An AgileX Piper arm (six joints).
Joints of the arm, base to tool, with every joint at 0 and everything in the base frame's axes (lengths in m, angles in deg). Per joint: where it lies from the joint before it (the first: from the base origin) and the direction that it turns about. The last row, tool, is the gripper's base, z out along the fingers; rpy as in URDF.
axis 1: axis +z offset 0 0 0.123
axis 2: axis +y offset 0 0 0
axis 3: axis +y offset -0.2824 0 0.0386
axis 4: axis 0.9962 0 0.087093 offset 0.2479 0 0.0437
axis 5: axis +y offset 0 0 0
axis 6: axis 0.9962 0 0.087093 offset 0.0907 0 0.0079
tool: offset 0 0 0 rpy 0 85.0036 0
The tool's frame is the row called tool.
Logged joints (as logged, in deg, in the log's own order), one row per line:
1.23, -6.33, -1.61, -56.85, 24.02, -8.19
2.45, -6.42, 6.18, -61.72, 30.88, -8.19
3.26, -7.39, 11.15, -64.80, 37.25, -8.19
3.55, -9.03, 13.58, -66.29, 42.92, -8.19
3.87, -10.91, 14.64, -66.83, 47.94, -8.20
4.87, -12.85, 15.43, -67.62, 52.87, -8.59
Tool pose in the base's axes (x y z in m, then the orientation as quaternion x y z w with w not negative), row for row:
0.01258, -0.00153, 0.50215, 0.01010, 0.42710, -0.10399, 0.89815
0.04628, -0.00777, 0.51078, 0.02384, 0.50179, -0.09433, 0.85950
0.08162, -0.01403, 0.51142, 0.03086, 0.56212, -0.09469, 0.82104
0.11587, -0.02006, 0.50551, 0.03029, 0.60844, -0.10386, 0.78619
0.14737, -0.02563, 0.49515, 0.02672, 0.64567, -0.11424, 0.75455
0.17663, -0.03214, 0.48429, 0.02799, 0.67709, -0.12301, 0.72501
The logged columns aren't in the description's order. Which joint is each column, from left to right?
Columns, left to right: axis 6, axis 4, axis 5, axis 3, axis 2, axis 1.
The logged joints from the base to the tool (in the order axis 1, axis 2, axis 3, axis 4, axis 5, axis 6), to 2 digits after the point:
-8.19, 24.02, -56.85, -6.33, -1.61, 1.23
-8.19, 30.88, -61.72, -6.42, 6.18, 2.45
-8.19, 37.25, -64.80, -7.39, 11.15, 3.26
-8.19, 42.92, -66.29, -9.03, 13.58, 3.55
-8.20, 47.94, -66.83, -10.91, 14.64, 3.87
-8.59, 52.87, -67.62, -12.85, 15.43, 4.87

